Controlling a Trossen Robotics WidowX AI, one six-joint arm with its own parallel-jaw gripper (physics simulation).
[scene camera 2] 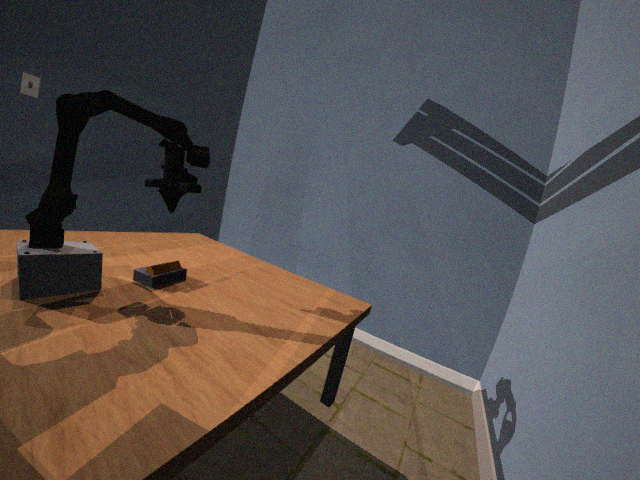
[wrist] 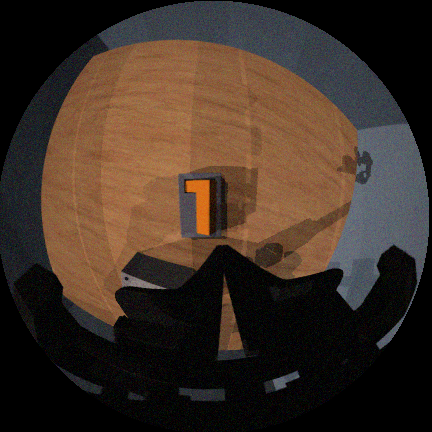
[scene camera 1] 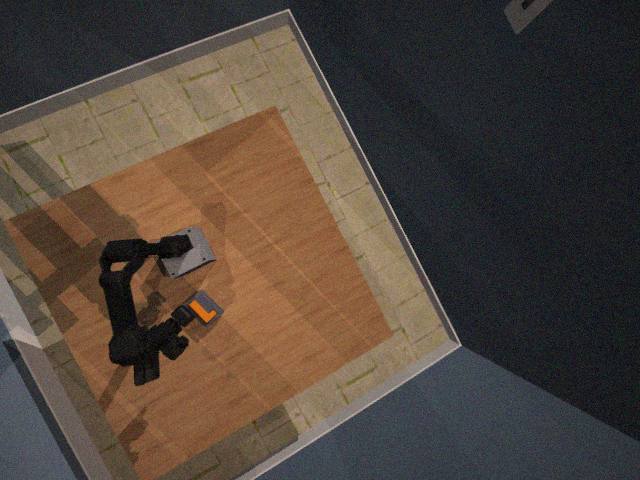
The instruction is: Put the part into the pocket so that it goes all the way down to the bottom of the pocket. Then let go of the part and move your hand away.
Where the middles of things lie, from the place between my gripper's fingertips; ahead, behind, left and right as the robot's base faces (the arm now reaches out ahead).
I see the orange part point(wrist: 205, 190) 200 mm below my hand and 20 mm to the left of it. Round my hand: grey pocket block point(wrist: 187, 200): 220 mm below, 20 mm to the left.
